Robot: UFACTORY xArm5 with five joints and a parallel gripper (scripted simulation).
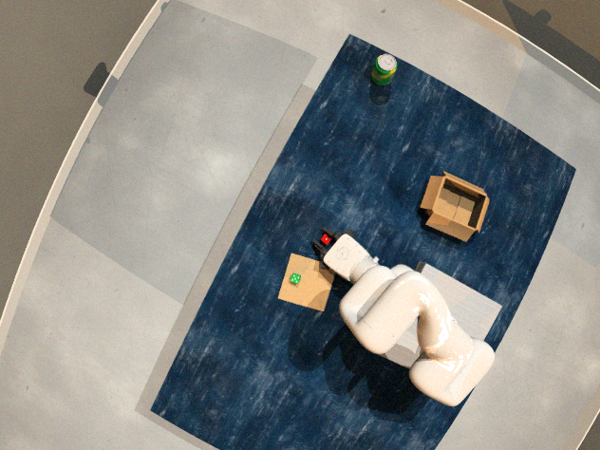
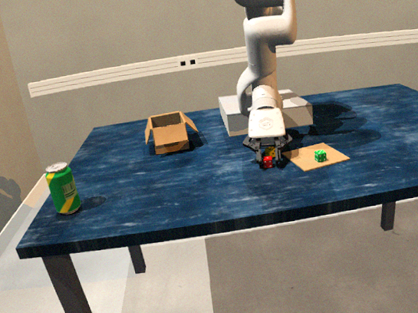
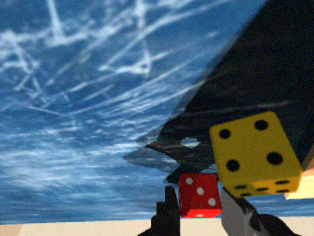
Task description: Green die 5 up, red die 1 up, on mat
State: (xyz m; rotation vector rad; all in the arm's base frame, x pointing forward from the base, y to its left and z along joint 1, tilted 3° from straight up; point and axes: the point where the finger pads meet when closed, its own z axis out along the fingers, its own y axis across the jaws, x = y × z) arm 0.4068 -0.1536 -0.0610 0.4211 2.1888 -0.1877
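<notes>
Right now my hand is 10 mm above the red die. Round my hand: mat: 140 mm to the left, 20 mm below, 10 mm ahead; then yellow die: 60 mm behind, 30 mm to the left, 10 mm below; then green die: 130 mm to the left, 40 mm ahead, 10 mm below.
</notes>
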